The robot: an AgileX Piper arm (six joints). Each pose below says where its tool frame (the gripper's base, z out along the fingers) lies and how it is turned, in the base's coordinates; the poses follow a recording.
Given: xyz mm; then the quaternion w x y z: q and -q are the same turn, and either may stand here.
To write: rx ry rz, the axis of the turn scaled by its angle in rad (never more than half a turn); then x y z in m. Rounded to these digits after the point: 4 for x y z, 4 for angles.
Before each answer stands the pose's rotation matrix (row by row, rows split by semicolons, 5 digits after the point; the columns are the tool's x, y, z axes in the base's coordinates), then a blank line. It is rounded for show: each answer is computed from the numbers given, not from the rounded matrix.
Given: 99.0 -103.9 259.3 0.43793 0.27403 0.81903 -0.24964
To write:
-0.46625 0.66752 0.58053; 0.23023 0.72518 -0.64893; -0.85417 -0.16891 -0.49180

0.6813 2.0362 -0.6206 0.0990 -0.1039 0.2593
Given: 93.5 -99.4 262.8 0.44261 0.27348 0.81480 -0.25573
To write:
-0.45861 0.67205 0.58141; 0.21929 0.71962 -0.65883; -0.86116 -0.17465 -0.47739

0.6785 2.0214 -0.6344 0.0935 -0.0994 0.2628
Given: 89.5 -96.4 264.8 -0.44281 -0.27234 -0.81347 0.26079
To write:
-0.45950 0.67405 0.57838; 0.21212 0.71564 -0.66548; -0.86248 -0.18310 -0.47181

0.6756 2.0179 -0.6469 0.0895 -0.0964 0.2648
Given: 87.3 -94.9 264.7 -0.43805 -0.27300 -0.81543 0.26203
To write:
-0.46717 0.67479 0.57133; 0.21566 0.71362 -0.66651; -0.85746 -0.18816 -0.47891

0.6787 2.0271 -0.6514 0.0873 -0.0949 0.2647
